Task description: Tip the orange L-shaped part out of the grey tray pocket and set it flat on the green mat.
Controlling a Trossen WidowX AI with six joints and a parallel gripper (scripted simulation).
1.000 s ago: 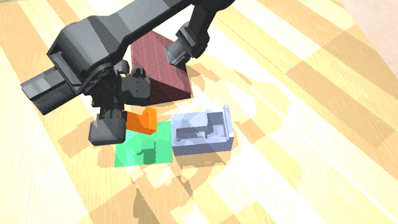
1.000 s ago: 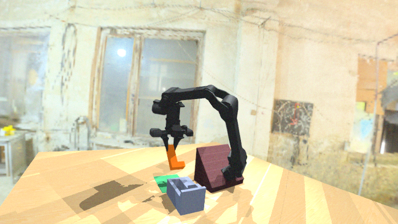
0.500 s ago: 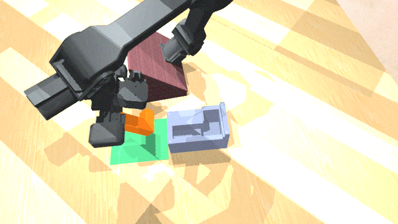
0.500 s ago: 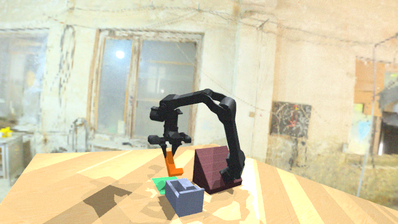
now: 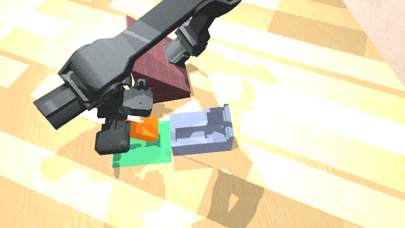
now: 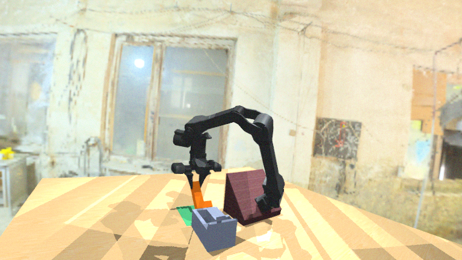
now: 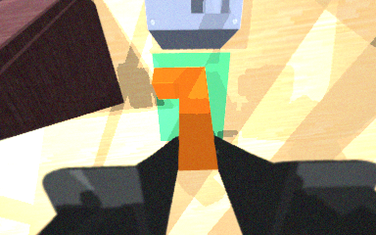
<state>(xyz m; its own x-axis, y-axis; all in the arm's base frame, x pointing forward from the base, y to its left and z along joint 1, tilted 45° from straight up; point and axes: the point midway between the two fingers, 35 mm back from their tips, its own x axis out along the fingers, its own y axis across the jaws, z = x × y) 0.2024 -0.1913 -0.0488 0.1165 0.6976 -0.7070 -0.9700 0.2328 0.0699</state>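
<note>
Now: the orange L-shaped part 3 cm to the left of my gripper tip, 3 cm below it and 1 cm behind it. The rest, counted from my gripper tip: green mat (11 cm below, 2 cm to the left, 1 cm ahead).
</note>
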